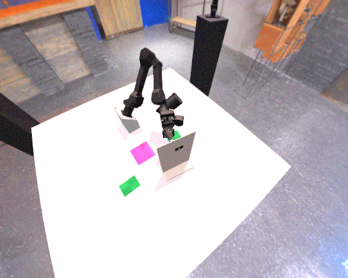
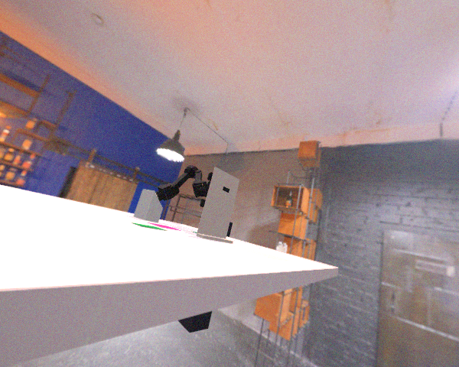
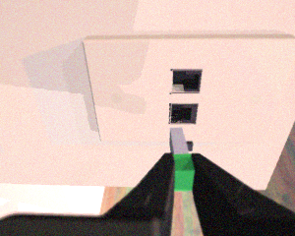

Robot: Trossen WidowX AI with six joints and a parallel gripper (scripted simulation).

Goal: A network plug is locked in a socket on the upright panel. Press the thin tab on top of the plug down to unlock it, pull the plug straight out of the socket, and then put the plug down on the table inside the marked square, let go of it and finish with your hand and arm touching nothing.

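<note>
Right now my gripper tip is 12 cm past the magenta square, 14 cm to the left of it and 23 cm above it. Also, from my gripper tip: upright panel (6 cm ahead, 1 cm to the left, 9 cm below); then green network plug (right at my gripper tip).
</note>
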